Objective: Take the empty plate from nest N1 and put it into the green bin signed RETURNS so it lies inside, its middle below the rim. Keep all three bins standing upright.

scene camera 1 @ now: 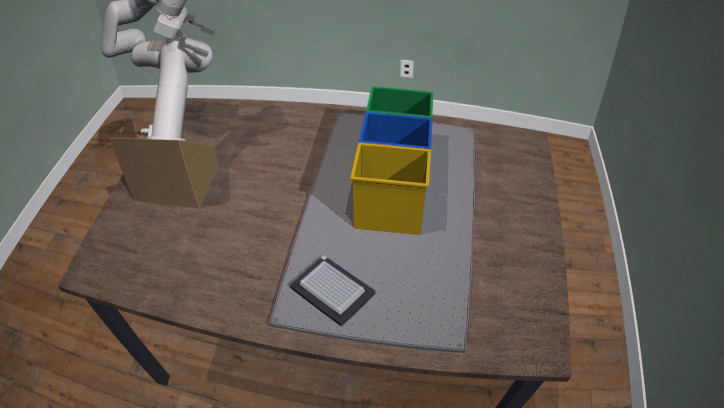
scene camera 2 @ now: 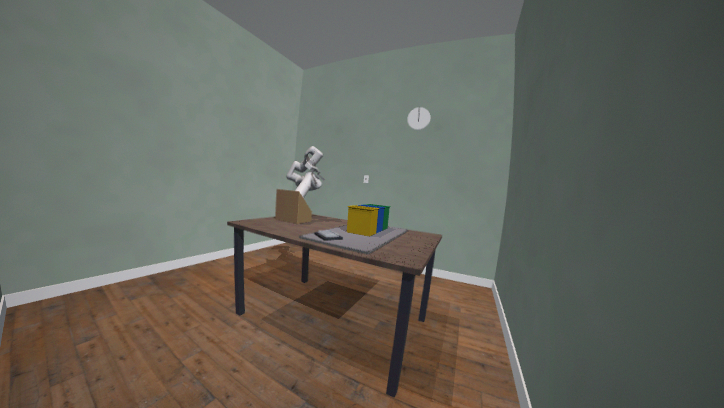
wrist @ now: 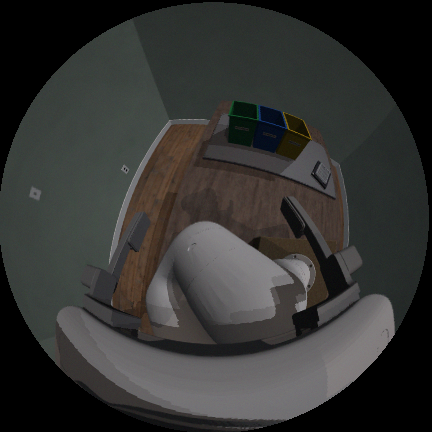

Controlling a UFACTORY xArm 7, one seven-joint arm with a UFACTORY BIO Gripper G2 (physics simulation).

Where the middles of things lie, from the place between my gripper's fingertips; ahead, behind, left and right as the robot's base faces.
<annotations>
Now: the green bin (scene camera 1: 396,101) 55 cm ahead of my hand, 27 cm below it and 8 cm to the right of it. Round my hand: blue bin (scene camera 1: 378,128) (54 cm ahead, 27 cm below, 21 cm to the right); then clear plate (scene camera 1: 336,290) (58 cm to the right, 39 cm ahead, 34 cm below); then yellow bin (scene camera 1: 389,182) (52 cm ahead, 34 cm to the right, 27 cm below).
</annotations>
